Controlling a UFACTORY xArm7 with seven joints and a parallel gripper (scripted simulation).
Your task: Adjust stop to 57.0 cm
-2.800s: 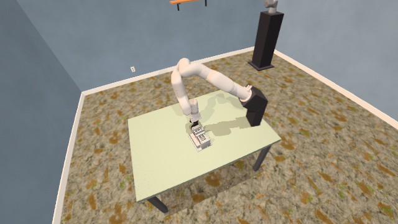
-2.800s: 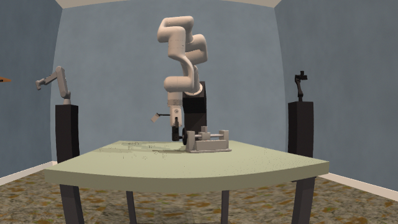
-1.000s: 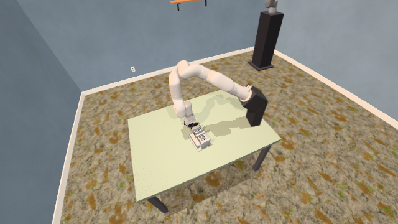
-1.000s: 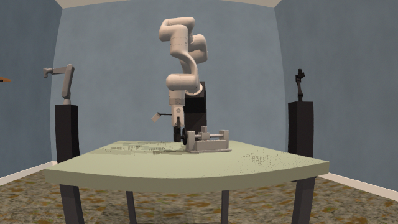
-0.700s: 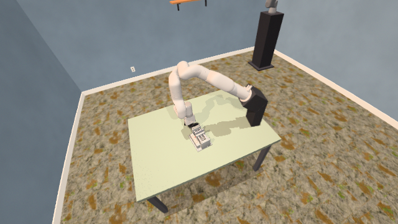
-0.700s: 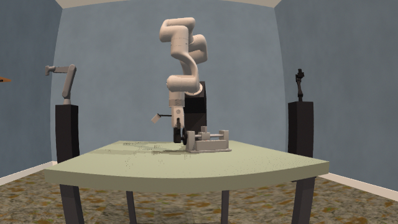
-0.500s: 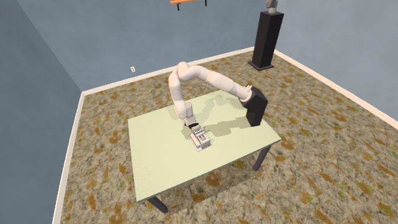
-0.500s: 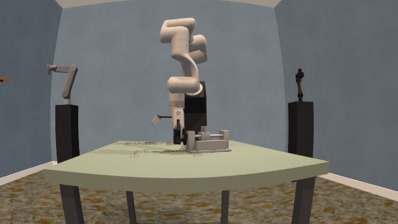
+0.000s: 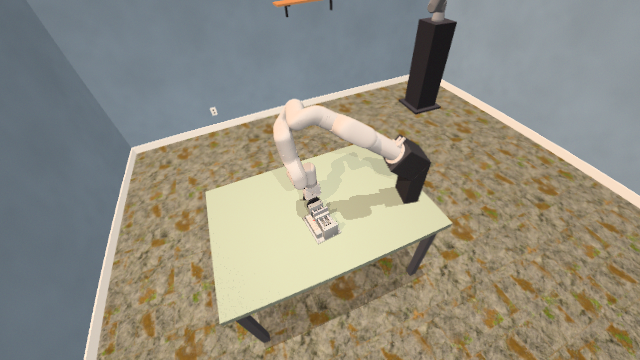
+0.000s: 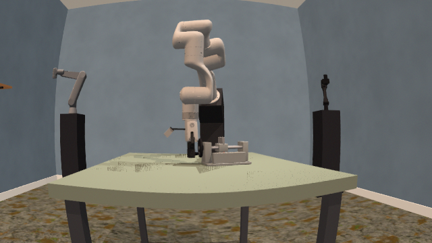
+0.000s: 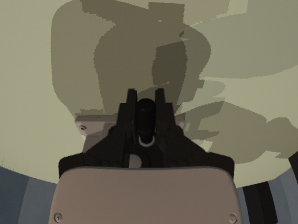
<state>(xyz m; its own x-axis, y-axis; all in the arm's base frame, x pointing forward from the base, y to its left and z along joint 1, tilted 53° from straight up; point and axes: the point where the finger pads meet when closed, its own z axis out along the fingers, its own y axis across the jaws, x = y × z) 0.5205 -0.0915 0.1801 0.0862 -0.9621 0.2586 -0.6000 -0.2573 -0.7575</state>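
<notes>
My hand is 14 cm to the right of the grey stop block, 4 cm below it and 1 cm short of it. The rest, counted from my hand: black handwheel 2 cm to the left.
</notes>
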